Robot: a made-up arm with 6 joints. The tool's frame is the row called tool.
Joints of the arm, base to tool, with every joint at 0 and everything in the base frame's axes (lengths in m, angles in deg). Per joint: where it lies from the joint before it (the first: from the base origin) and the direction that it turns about. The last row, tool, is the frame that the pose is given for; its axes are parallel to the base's.
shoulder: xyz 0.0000 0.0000 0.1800 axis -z
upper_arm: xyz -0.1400 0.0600 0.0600 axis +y
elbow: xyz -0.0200 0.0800 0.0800 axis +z
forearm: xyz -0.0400 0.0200 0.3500 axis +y
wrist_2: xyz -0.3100 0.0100 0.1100 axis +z
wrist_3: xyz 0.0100 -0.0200 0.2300 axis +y
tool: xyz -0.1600 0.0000 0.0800
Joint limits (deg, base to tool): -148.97..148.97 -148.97..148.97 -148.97..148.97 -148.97..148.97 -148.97..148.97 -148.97..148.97
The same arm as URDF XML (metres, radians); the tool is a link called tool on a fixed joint. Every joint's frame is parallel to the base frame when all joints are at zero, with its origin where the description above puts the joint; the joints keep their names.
<robot name="arm">
  <joint name="shoulder" type="revolute">
    <parent link="base"/>
    <child link="link1"/>
    <origin xyz="0.0000 0.0000 0.1800"/>
    <axis xyz="0 0 -1"/>
    <limit lower="-2.6000" upper="2.6000"/>
  </joint>
  <joint name="upper_arm" type="revolute">
    <parent link="link1"/>
    <child link="link2"/>
    <origin xyz="-0.1400 0.0600 0.0600"/>
    <axis xyz="0 1 0"/>
    <limit lower="-2.6000" upper="2.6000"/>
  </joint>
  <joint name="elbow" type="revolute">
    <parent link="link2"/>
    <child link="link3"/>
    <origin xyz="-0.0200 0.0800 0.0800"/>
    <axis xyz="0 0 1"/>
    <limit lower="-2.6000" upper="2.6000"/>
  </joint>
  <joint name="forearm" type="revolute">
    <parent link="link3"/>
    <child link="link4"/>
    <origin xyz="-0.0400 0.0200 0.3500"/>
    <axis xyz="0 1 0"/>
    <limit lower="-2.6000" upper="2.6000"/>
  </joint>
  <joint name="wrist_2" type="revolute">
    <parent link="link4"/>
    <child link="link5"/>
    <origin xyz="-0.3100 0.0100 0.1100"/>
    <axis xyz="0 0 1"/>
    <limit lower="-2.6000" upper="2.6000"/>
  </joint>
  <joint name="wrist_3" type="revolute">
    <parent link="link5"/>
    <child link="link6"/>
    <origin xyz="0.0100 -0.0200 0.2300"/>
    <axis xyz="0 1 0"/>
    <limit lower="-2.6000" upper="2.6000"/>
  </joint>
  <joint name="tool_joint" type="fixed">
    <parent link="link6"/>
    <child link="tool"/>
    <origin xyz="-0.1600 0.0000 0.0800"/>
  </joint>
  <link name="base"/>
  <link name="link1"/>
  <link name="link2"/>
  <link name="link3"/>
  <link name="link4"/>
  <link name="link5"/>
  <link name="link6"/>
  <link name="tool"/>
</robot>

